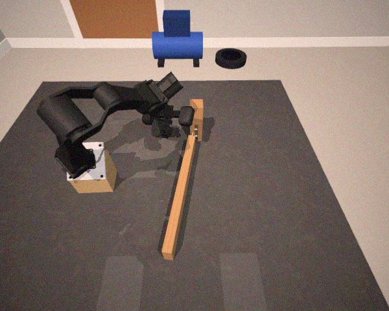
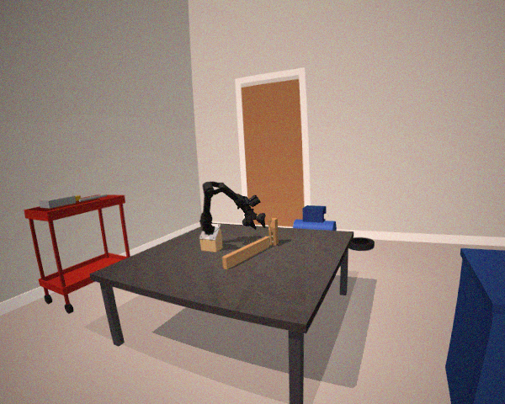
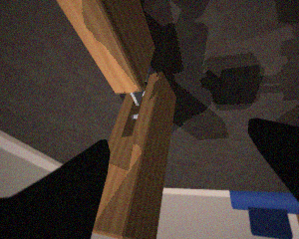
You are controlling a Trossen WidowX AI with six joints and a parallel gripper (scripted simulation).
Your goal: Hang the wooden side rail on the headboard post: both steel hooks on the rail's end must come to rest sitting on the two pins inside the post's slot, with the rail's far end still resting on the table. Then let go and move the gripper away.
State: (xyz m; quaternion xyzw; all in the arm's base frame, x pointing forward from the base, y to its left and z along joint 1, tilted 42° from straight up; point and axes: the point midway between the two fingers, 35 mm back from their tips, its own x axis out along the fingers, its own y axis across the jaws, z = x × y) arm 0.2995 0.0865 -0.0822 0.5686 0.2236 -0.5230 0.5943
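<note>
My gripper tip is now 80 mm short of the headboard post, 40 mm to the right of it and 40 mm above it.
</note>
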